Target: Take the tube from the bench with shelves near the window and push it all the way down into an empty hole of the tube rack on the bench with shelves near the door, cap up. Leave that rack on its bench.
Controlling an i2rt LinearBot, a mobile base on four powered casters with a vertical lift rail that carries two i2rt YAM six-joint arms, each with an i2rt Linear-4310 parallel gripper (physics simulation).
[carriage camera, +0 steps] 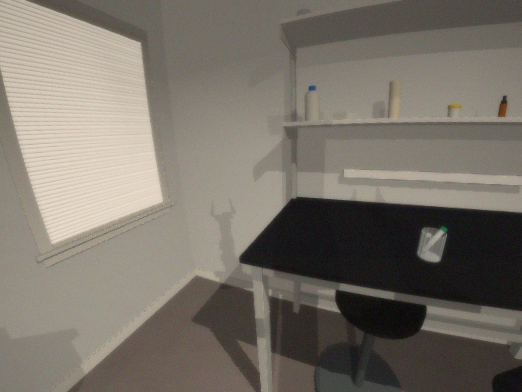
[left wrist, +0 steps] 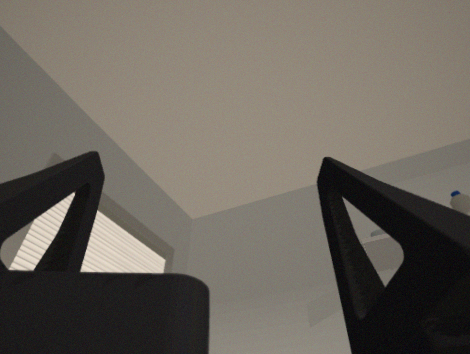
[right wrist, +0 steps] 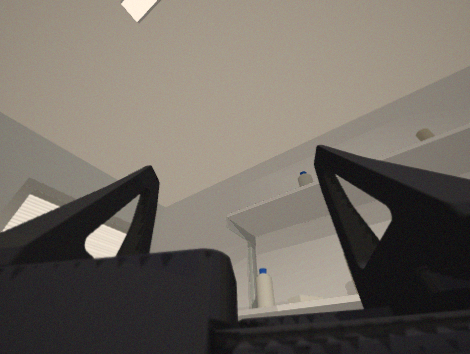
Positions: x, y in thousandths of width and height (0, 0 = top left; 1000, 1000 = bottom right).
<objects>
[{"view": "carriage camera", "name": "window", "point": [170, 420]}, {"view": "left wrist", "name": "left gripper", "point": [452, 470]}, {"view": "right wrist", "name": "right gripper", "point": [497, 465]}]
</objects>
